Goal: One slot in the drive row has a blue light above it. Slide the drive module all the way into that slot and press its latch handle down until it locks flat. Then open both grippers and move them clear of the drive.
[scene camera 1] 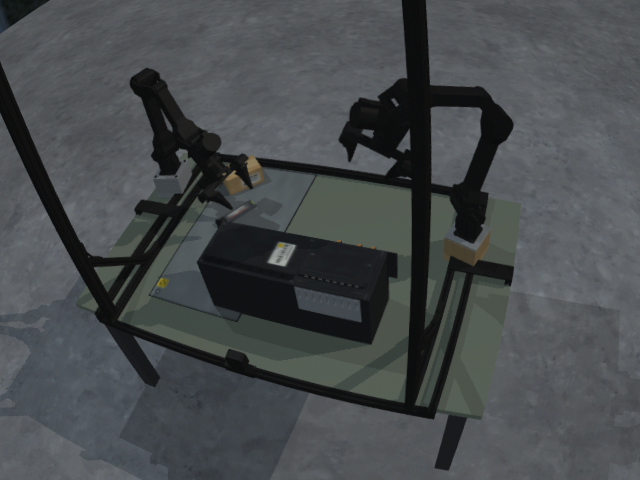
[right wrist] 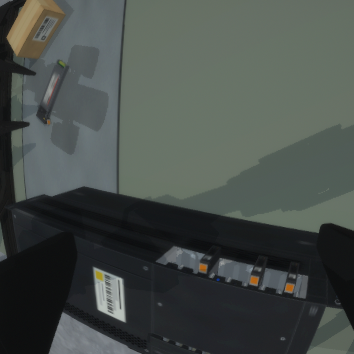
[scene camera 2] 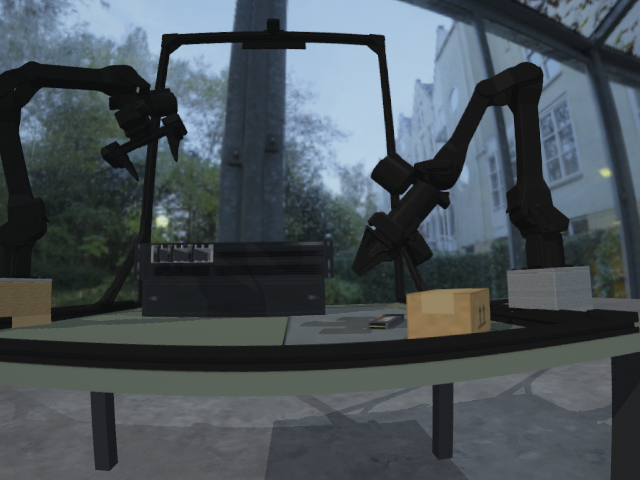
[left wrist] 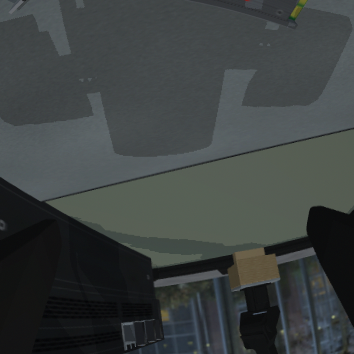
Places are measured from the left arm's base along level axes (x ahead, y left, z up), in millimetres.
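Where they show: left gripper, between the fingertips: (scene camera 1: 242, 198) (right wrist: 31, 99) (scene camera 2: 355, 273) (left wrist: 187, 227); right gripper, between the fingertips: (scene camera 1: 367, 169) (right wrist: 201, 243) (scene camera 2: 156, 170); left arm's base, origin of its link: (scene camera 1: 170, 169) (scene camera 2: 546, 268); right arm's base, origin of its link: (scene camera 1: 468, 231) (scene camera 2: 12, 278) (left wrist: 254, 285).
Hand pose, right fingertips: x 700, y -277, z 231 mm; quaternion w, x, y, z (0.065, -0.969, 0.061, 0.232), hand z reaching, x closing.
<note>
Things, the pixels of their top centre, and the offset from my right fingertips. Level surfaces: height alone.
- drive module, centre of its top: (scene camera 2: 383, 318) (right wrist: 50, 92) (scene camera 1: 236, 213) dx -430, dy +150, dz -306 mm
- black chassis, centre of its top: (right wrist: 122, 304) (scene camera 1: 288, 257) (scene camera 2: 236, 245) dx -173, dy -158, dz -142 mm
- brown cardboard box, centre of its top: (scene camera 2: 450, 290) (right wrist: 22, 23) (scene camera 1: 240, 167) dx -457, dy +310, dz -255 mm
- grey mat, height of its surface: dz -315 mm
The drive module (scene camera 1: 237, 212) (scene camera 2: 387, 321) (left wrist: 260, 6) (right wrist: 52, 92) lies flat on the grey mat, its orange tip (right wrist: 48, 122) toward the black chassis (scene camera 1: 248, 289) (scene camera 2: 232, 298) (left wrist: 95, 265) (right wrist: 200, 312). The drive row (scene camera 2: 181, 253) (left wrist: 142, 332) shows raised orange-tipped latches (right wrist: 203, 268) (right wrist: 254, 280) (right wrist: 289, 288). A blue light (right wrist: 218, 280) is lit at the gap between the first and second latch from the left in the right wrist view. My left gripper (scene camera 1: 241, 197) (left wrist: 187, 227) (right wrist: 31, 99) is open and empty above the module. My right gripper (scene camera 1: 369, 168) (scene camera 2: 157, 169) (right wrist: 201, 243) is open and empty, high beyond the drive row.
A brown cardboard box (scene camera 1: 244, 176) (scene camera 2: 447, 314) (right wrist: 36, 30) stands near the module on the grey mat (scene camera 1: 175, 268) (right wrist: 100, 170). A dark frame post (scene camera 1: 417, 206) rises in front of the right arm in scene camera 1. Dark rails (scene camera 2: 232, 356) edge the table.
</note>
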